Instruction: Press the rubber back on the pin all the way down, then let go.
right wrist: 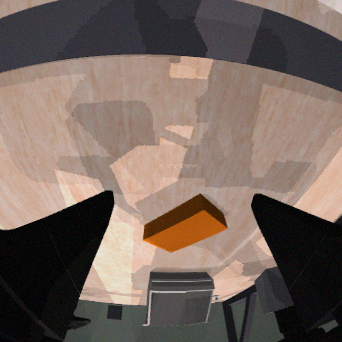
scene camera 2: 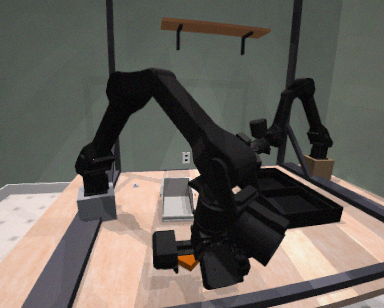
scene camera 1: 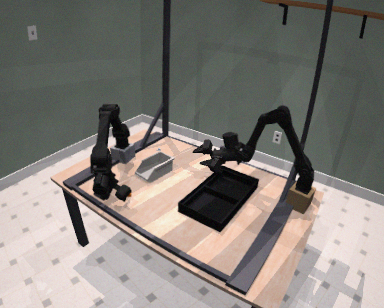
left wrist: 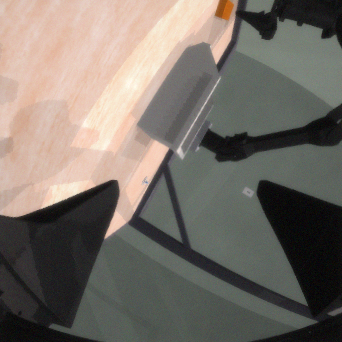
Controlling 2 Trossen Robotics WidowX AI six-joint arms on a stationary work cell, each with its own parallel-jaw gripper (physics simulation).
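Frame: origin at the left arm's base, x ahead, y left, z up, level; metres.
Where they show: left gripper, fingertip midpoint: (right wrist: 86, 338) (scene camera 1: 196, 157) (left wrist: 189, 187); right gripper, fingertip midpoint: (right wrist: 184, 199) (scene camera 2: 199, 268) (scene camera 1: 117, 197); left arm's base, origin of the base link: (scene camera 2: 318, 157) (scene camera 1: 303, 188); right arm's base, origin of the base link: (right wrist: 291, 305) (scene camera 2: 96, 190) (scene camera 1: 122, 145) (left wrist: 203, 136).
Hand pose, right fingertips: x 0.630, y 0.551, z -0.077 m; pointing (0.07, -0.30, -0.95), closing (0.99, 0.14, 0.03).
Note:
Things, the pixels of their centre, and the offset from my right fingertips.
- orange block, body centre: (right wrist: 183, 226) (scene camera 2: 192, 256) (left wrist: 224, 9) 0.011 m ahead, 0.046 m right, 0.009 m down
- tiny pale-blue thing, body centre: (left wrist: 146, 182) (scene camera 2: 135, 184) (scene camera 1: 158, 148) 0.212 m ahead, 0.451 m right, 0.008 m down
- grey bin, body centre: (left wrist: 186, 100) (right wrist: 172, 301) (scene camera 2: 177, 199) (scene camera 1: 154, 167) 0.042 m ahead, 0.265 m right, 0.020 m up
- black two-part tray, body centre: (scene camera 2: 277, 191) (scene camera 1: 221, 194) 0.326 m back, 0.337 m right, 0.009 m up
I cannot clearly make out a rubber or a pin. An orange block (scene camera 2: 188, 261) (left wrist: 225, 9) (right wrist: 185, 231) lies on the table; my right arm mostly hides it in scene camera 1. A tiny pale-blue thing (scene camera 1: 159, 149) (scene camera 2: 135, 185) (left wrist: 145, 181) lies behind the grey bin, too small to identify. My right gripper (right wrist: 184, 199) is open and empty; in the right wrist view the orange block shows between and beyond its fingertips. My left gripper (scene camera 1: 198, 156) (left wrist: 189, 187) is open and empty, raised above the table near the black tray.
The grey bin (scene camera 1: 155, 170) (scene camera 2: 176, 188) (left wrist: 172, 95) (right wrist: 181, 304) stands behind the orange block. The black two-part tray (scene camera 1: 199, 220) (scene camera 2: 312, 218) stands to the right. Dark frame rails (scene camera 1: 150, 239) (scene camera 2: 65, 265) run along the table edges. My right forearm crosses the middle of scene camera 2.

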